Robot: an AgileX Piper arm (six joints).
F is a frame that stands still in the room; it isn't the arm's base.
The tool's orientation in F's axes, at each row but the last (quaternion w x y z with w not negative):
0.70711, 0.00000, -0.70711, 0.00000
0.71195, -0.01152, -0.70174, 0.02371
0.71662, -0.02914, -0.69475, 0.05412
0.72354, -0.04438, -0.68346, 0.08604
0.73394, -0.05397, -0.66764, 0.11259
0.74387, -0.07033, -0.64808, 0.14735
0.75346, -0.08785, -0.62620, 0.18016
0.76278, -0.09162, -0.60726, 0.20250
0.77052, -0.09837, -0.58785, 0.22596
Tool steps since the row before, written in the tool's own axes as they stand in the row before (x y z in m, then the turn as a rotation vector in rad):
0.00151, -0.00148, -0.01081, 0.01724, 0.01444, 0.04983
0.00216, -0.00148, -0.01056, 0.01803, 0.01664, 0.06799
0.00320, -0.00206, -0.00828, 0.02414, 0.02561, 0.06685
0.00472, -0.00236, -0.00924, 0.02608, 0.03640, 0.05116
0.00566, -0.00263, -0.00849, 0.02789, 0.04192, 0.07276
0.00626, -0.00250, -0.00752, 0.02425, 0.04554, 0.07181
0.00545, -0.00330, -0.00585, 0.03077, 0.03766, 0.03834
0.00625, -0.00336, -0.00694, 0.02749, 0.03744, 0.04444
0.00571, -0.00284, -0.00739, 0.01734, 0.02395, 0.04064
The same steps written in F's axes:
0.01081, -0.00148, 0.00151, -0.04983, 0.01444, 0.01724
0.01061, -0.00119, 0.00207, -0.06801, 0.01637, 0.01819
0.00844, -0.00139, 0.00314, -0.06703, 0.02603, 0.02317
0.00960, -0.00095, 0.00449, -0.05198, 0.03782, 0.02214
0.00914, -0.00060, 0.00521, -0.07378, 0.04206, 0.02484
0.00846, 0.00023, 0.00552, -0.07373, 0.04444, 0.02019
0.00706, -0.00041, 0.00498, -0.03883, 0.04280, 0.02226
0.00848, 0.00034, 0.00515, -0.04526, 0.04057, 0.02092
0.00886, 0.00100, 0.00396, -0.04061, 0.02445, 0.01671

